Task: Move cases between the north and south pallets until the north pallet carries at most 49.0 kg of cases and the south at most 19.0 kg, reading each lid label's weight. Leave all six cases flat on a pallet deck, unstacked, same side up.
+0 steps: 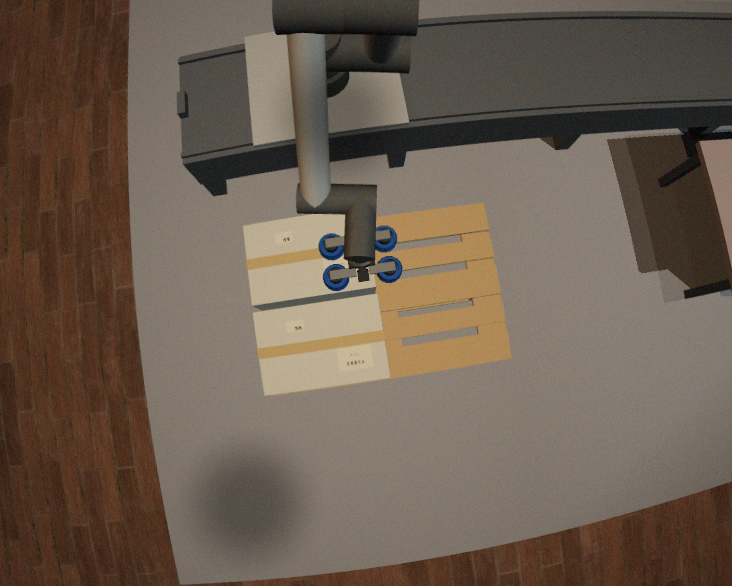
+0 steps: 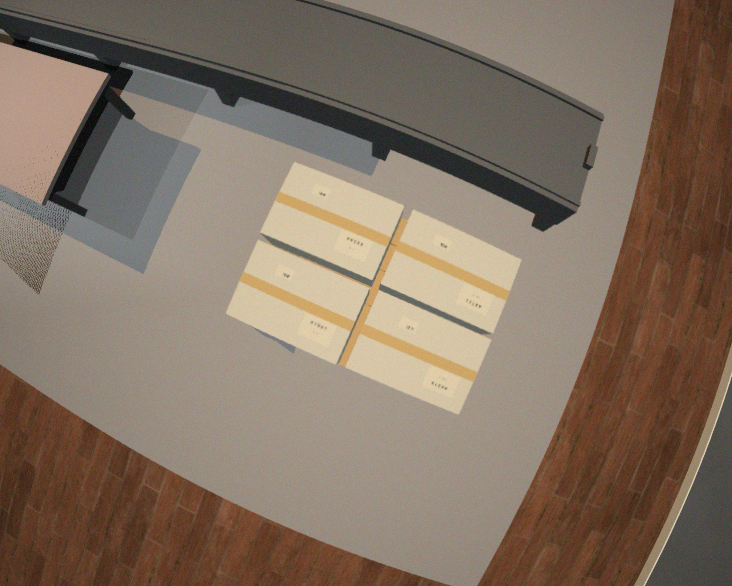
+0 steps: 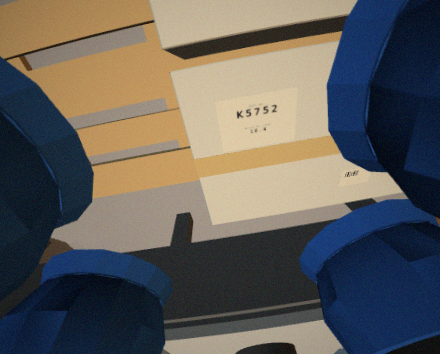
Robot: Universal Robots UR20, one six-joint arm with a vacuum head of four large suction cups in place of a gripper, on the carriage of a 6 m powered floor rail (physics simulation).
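Frame: origin at the arm's base, x ahead, y left, z up, level; millimetres.
Where they show: end effector, tool point: [image 3: 221, 216]; arm's base, origin of the base link: [image 3: 264, 351].
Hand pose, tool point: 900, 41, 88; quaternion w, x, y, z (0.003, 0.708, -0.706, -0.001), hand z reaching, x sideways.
Things, the pixels of their top centre, and the offset from my tool point, as dx, dy, dz. Level surfaces: height alone.
- cream case, middle of its top: [image 3: 322, 146] [image 1: 307, 255] -102, -224, -252
- second case, middle of its top: [image 1: 320, 344] +301, -223, -245
- pinkish table, its level: dz -128
My suction gripper [image 1: 360, 257] [image 3: 215, 200] is open, with no case on its four blue cups. It hangs above the inner end of the rail-side case on the north pallet [image 1: 445, 281] [image 3: 120, 90]. That cream case [image 1: 286, 281] [image 3: 260, 195] has a lid label reading K5752 and 10.4. A second case [image 1: 317, 372] [image 3: 240, 20] lies beside it, away from the rail; its weight is unreadable. Four cases [image 2: 305, 229] [image 2: 427, 274] [image 2: 274, 305] [image 2: 390, 366] lie flat, unstacked, on the south pallet [image 2: 352, 342]; their label weights are too small to read.
The dark floor rail [image 1: 549, 67] [image 2: 366, 79] runs along the pallets. The arm's pale carriage plate [image 1: 268, 91] is at its north end. A pinkish table [image 1: 720, 177] [image 2: 48, 116] stands between the pallets. The north pallet's right half shows bare slats.
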